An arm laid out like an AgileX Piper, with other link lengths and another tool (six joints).
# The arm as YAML. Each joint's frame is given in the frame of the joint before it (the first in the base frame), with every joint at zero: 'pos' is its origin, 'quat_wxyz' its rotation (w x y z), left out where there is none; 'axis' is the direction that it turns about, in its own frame. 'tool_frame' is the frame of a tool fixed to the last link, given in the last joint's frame.
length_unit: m
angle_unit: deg
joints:
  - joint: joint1
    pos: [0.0, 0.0, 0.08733]
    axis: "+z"
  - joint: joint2
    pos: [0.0, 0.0, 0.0]
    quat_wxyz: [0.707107, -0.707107, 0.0, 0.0]
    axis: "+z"
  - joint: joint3
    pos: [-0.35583, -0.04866, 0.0]
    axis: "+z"
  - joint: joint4
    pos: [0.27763, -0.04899, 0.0]
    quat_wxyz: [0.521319, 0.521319, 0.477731, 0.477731]
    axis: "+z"
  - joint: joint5
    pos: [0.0, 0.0, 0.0]
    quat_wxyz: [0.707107, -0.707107, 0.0, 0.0]
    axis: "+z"
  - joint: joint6
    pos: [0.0, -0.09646, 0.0]
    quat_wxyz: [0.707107, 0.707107, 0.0, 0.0]
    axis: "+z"
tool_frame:
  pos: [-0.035, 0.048, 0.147]
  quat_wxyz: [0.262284, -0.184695, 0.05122, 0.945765]
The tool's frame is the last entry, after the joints.
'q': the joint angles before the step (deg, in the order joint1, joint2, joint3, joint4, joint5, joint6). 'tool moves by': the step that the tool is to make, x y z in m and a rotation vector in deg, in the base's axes. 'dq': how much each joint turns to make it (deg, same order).
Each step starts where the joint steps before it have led.
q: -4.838, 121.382, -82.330, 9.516, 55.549, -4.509
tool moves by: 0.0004, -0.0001, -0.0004, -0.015, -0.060, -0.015
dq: -0.002, 0.053, -0.002, 0.001, -0.113, -0.003
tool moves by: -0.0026, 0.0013, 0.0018, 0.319, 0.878, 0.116
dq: 0.000, 0.004, -0.481, 0.137, 1.398, 0.001
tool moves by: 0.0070, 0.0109, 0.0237, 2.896, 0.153, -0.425
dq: 0.007, -0.406, -3.682, 2.828, 4.618, -0.297
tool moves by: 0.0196, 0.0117, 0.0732, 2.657, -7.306, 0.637
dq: -0.004, -4.736, -4.783, 3.353, 2.862, -1.446
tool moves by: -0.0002, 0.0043, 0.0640, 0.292, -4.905, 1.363
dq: -0.002, -4.536, -4.125, 0.482, 4.066, -0.430
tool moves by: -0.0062, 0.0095, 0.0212, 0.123, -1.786, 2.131
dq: 0.645, -1.887, -0.684, 0.468, 1.197, -1.305
